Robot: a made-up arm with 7 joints.
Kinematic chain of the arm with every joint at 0, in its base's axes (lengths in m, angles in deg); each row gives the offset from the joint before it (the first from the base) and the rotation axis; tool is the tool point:
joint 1: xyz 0 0 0.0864 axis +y
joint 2: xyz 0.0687 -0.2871 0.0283 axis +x
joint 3: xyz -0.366 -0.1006 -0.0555 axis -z
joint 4: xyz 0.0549 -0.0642 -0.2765 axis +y
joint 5: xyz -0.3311 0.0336 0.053 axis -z
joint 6: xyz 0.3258 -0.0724 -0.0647 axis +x
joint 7: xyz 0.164 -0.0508 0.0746 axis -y
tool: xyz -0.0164 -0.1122 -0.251
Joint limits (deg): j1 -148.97..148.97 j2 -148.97..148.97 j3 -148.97..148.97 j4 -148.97..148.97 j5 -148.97..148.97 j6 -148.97..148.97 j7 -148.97..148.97
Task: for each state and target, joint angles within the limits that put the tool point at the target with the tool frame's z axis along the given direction. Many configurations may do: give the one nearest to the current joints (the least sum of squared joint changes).
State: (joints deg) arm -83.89 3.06 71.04 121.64 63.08 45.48 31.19
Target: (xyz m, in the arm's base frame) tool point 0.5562 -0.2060 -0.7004 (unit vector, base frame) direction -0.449 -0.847 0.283
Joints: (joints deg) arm -107.09 24.91 79.91 111.45 44.20 45.92 55.81
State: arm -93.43 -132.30 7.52 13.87 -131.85 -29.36 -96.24
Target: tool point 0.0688 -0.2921 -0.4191 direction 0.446 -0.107 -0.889
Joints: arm -81.54 -126.32 -6.09 39.14 -146.00 -17.39 -107.05
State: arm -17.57 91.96 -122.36 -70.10 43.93 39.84 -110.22
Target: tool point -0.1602 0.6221 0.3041 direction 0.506 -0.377 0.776
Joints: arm -13.29 91.75 -125.00 -94.09 81.31 49.51 -105.44
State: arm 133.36 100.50 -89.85 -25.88 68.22 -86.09 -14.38
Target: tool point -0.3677 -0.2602 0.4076 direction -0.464 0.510 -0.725
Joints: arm 128.82 77.30 -85.38 3.28 105.74 -131.90 -46.40
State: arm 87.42 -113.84 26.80 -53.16 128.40 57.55 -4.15
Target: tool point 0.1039 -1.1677 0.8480 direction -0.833 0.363 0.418
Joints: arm 97.00 -98.09 46.79 -25.91 145.30 35.75 -13.72
